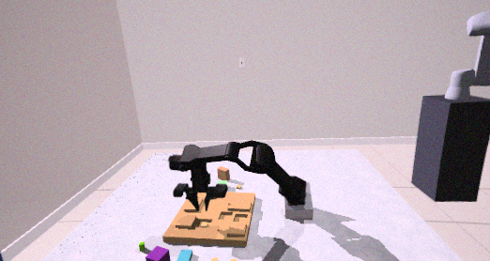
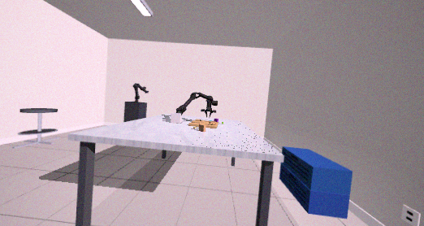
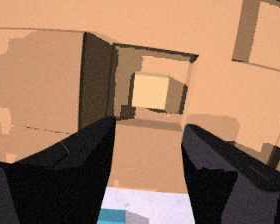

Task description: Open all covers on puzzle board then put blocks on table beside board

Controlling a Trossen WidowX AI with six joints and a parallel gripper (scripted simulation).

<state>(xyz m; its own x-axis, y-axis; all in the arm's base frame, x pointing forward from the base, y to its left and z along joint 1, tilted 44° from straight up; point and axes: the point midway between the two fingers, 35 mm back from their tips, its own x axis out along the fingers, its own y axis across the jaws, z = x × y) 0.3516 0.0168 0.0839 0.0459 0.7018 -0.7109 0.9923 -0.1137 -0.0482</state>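
The tan wooden puzzle board lies 30 mm behind my gripper tip, 50 mm to the right of it and 50 mm below it.
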